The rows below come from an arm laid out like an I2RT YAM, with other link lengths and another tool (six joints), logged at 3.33 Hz.
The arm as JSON. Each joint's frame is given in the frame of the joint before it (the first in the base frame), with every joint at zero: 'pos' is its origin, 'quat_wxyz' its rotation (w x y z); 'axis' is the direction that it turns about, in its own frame. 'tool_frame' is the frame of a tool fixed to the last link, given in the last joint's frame.
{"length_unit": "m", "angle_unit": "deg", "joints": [
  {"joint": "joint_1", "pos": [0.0, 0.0, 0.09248], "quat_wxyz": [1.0, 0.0, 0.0, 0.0], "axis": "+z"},
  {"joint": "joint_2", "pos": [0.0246, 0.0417, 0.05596], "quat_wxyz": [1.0, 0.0, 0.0, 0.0], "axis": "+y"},
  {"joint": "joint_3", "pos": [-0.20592, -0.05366, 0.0], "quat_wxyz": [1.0, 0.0, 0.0, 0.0], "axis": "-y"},
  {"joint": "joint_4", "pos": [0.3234, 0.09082, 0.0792], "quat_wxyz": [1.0, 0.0, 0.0, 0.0], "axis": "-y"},
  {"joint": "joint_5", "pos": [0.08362, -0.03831, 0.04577], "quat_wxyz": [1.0, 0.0, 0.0, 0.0], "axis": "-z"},
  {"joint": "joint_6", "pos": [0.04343, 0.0, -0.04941], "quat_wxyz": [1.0, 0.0, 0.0, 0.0], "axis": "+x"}
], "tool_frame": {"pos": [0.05, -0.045, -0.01], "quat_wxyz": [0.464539, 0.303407, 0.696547, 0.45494]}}
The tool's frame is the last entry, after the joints.
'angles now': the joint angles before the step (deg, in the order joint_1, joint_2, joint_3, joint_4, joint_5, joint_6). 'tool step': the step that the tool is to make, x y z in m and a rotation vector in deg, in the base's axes. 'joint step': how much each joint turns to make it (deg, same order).
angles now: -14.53, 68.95, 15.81, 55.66, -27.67, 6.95
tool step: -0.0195, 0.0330, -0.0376, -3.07, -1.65, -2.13
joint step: 6.70, 9.69, -3.38, 13.93, 8.68, -3.42
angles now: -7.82, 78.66, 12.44, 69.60, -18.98, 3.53
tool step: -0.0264, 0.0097, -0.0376, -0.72, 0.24, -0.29
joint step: 1.56, 12.00, -1.84, 13.42, 1.80, -0.89
